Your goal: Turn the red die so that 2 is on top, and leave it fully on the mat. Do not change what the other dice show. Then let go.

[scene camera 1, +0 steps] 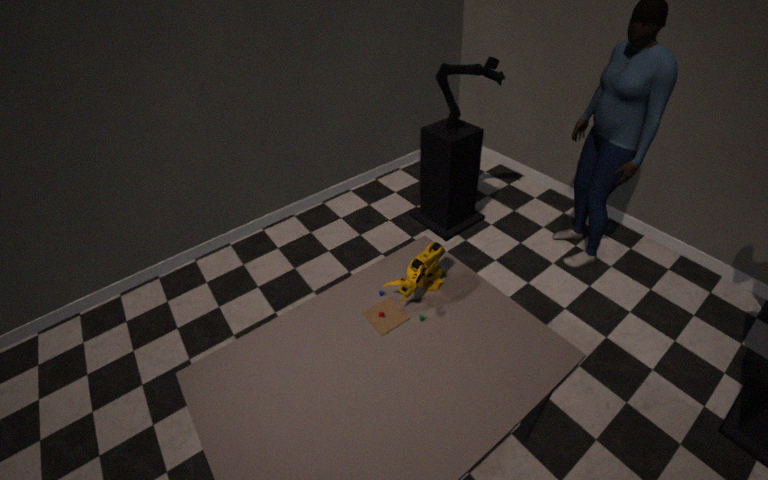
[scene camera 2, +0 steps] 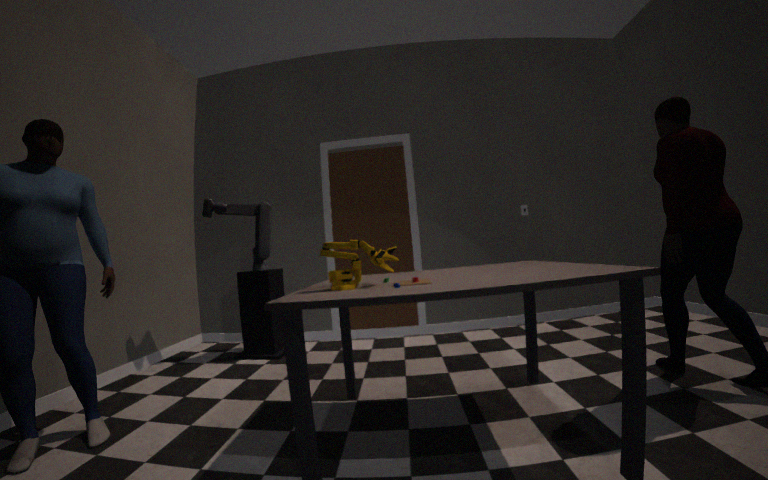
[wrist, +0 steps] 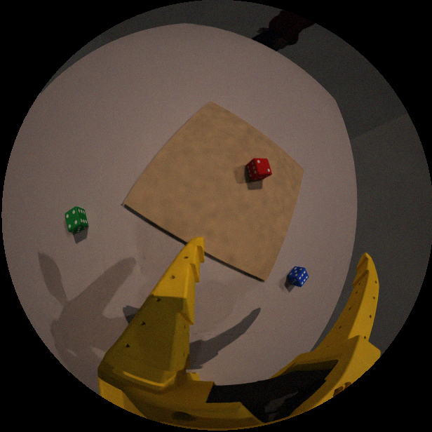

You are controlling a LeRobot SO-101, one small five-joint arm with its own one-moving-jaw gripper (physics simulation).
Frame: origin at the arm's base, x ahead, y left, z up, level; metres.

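Where they show: hand, its tool point: (scene camera 1: 400,301) (scene camera 2: 393,271); arm's base, origin of its link: (scene camera 1: 425,284) (scene camera 2: 349,288).
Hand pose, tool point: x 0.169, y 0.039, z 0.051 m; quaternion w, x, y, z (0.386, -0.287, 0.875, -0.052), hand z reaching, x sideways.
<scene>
Each offset is from my tool point to the top centre of the thing. Level surfaces: height alone.
The red die @[dx +0.083, dy -0.024, dz -0.031 m] (scene camera 1: 381,314) (scene camera 2: 415,279) (wrist: 258,169) lies flat on the tan mat @[dx +0.068, dy -0.013, dz -0.047 m] (scene camera 1: 390,325) (scene camera 2: 425,282) (wrist: 200,165), inside its edges, near the right corner in the wrist view. Its upper face shows two pips; a side face with several pips also shows. My gripper (scene camera 1: 394,292) (scene camera 2: 397,259) (wrist: 283,247) is open, its jaws wide apart with nothing between them. It hangs above the table, back from the mat and apart from the red die. The green die @[dx -0.034, dy +0.093, dz -0.035 m] (scene camera 1: 421,318) (scene camera 2: 386,280) (wrist: 76,220) and the blue die @[dx +0.012, dy -0.118, dz -0.035 m] (scene camera 1: 381,293) (scene camera 2: 397,285) (wrist: 298,276) lie off the mat.
The pale table top @[dz -0.051 m] (scene camera 1: 351,390) (scene camera 2: 498,271) (wrist: 100,125) carries the mat, dice and arm. The green die is left of the mat and the blue die right of it in the wrist view. A dark arm on a pedestal (scene camera 1: 451,175) (scene camera 2: 260,311) and people stand beyond the table.
</scene>
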